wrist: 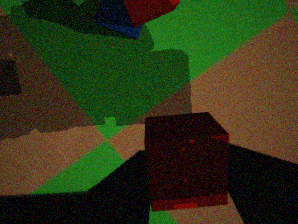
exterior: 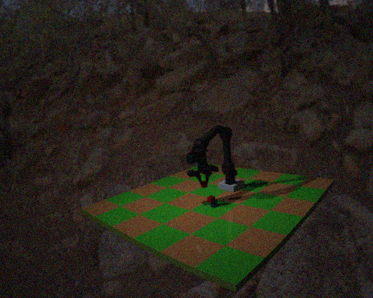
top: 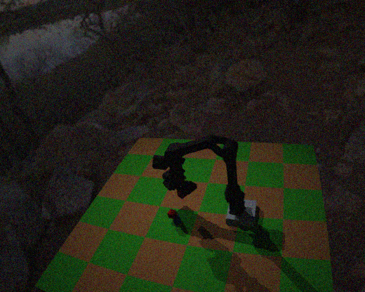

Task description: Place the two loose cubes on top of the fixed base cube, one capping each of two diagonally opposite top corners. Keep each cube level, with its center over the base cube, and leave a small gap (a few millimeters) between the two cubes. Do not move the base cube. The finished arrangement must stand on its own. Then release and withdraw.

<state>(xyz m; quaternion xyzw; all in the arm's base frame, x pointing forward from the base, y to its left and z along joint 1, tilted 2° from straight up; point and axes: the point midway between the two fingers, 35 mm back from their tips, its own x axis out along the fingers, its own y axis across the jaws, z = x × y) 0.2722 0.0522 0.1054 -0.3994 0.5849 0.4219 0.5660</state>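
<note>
Now: the blue base cube 11 cm below my gripper tip and 9 cm to the left of it.
</note>
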